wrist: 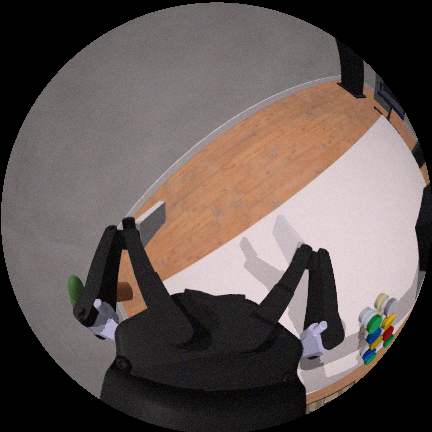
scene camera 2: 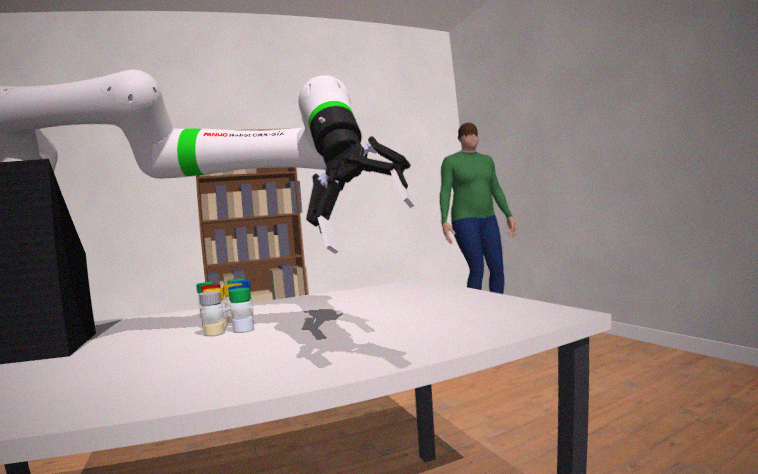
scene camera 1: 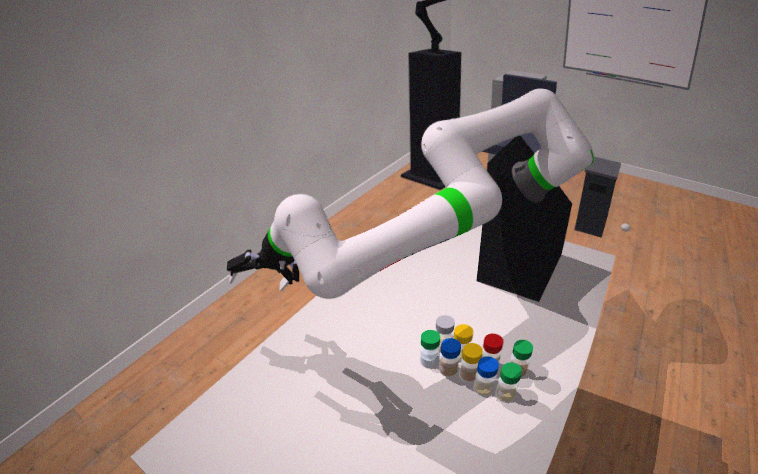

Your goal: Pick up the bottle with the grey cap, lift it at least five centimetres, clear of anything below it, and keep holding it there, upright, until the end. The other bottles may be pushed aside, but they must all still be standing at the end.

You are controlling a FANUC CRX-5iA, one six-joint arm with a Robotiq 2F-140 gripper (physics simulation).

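Frame: origin at the arm's base, x right, y ahead, z up, level; metres.
Where they show: gripper, fingertip midpoint: (wrist: 219,217) (scene camera 2: 369,227) (scene camera 1: 256,282); arm's base at its link origin: (scene camera 2: 13,207) (scene camera 1: 527,182).
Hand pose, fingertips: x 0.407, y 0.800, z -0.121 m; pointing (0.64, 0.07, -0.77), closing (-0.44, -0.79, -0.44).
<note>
Each offset is from my fingertips to the centre of the thing. Level surfaces: height alone.
The bottle with the grey cap {dx -0.415, dy -0.326, dz -0.185 m} (scene camera 1: 444,324) (scene camera 2: 210,298) (wrist: 390,306) stands upright on the white table {dz -0.237 m} (scene camera 1: 234,413) (scene camera 2: 475,329) (wrist: 370,185), at one corner of a close group. A green-capped bottle {dx -0.418, dy -0.252, dz -0.185 m} (scene camera 1: 429,339) (scene camera 2: 240,296) (wrist: 373,323) and a yellow-capped bottle {dx -0.478, dy -0.326, dz -0.185 m} (scene camera 1: 463,333) (wrist: 388,320) stand right beside it. In scene camera 1 its lower body is partly hidden by the green-capped one. My gripper (scene camera 1: 257,281) (scene camera 2: 371,226) (wrist: 219,217) is wide open and empty, tilted, high above the table and well to the side of the bottles.
Other upright bottles have blue {dx -0.481, dy -0.259, dz -0.185 m} (scene camera 1: 450,347), yellow {dx -0.538, dy -0.279, dz -0.185 m} (scene camera 1: 471,352), red {dx -0.565, dy -0.345, dz -0.185 m} (scene camera 1: 493,343) and green {dx -0.645, dy -0.373, dz -0.185 m} (scene camera 1: 522,349) caps. The black robot pedestal (scene camera 1: 517,240) (scene camera 2: 33,262) stands behind the group. A bookshelf (scene camera 2: 251,219) and a person (scene camera 2: 472,184) are beyond the table.
</note>
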